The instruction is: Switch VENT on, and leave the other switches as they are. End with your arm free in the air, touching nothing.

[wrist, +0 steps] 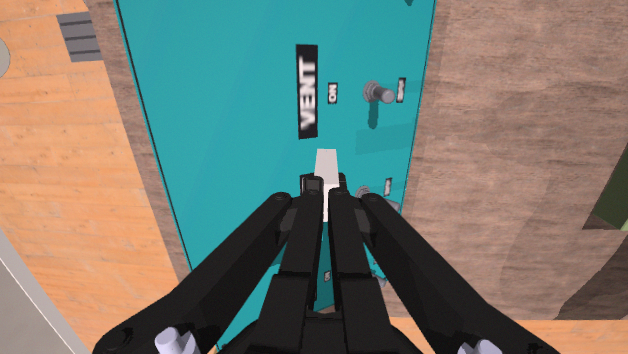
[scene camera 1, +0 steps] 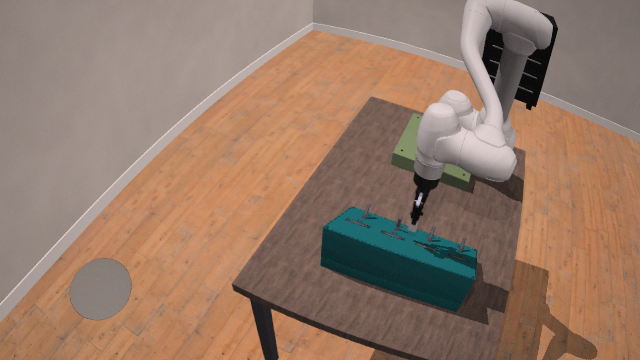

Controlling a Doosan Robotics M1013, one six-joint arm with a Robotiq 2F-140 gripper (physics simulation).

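The teal switch box stands on the table with a row of toggle switches on top. The VENT label shows in the wrist view. The VENT switch leans toward its OFF label, away from its ON label. My gripper is shut and empty, its pale fingertips together. It points down over the box top, beside the VENT switch, between it and the neighbouring switch, which my fingers partly hide. Exact fingertip height is unclear.
Other toggles, a left one and two right ones, stand up from the box. A green block lies on the table under the arm. A black cabinet stands behind.
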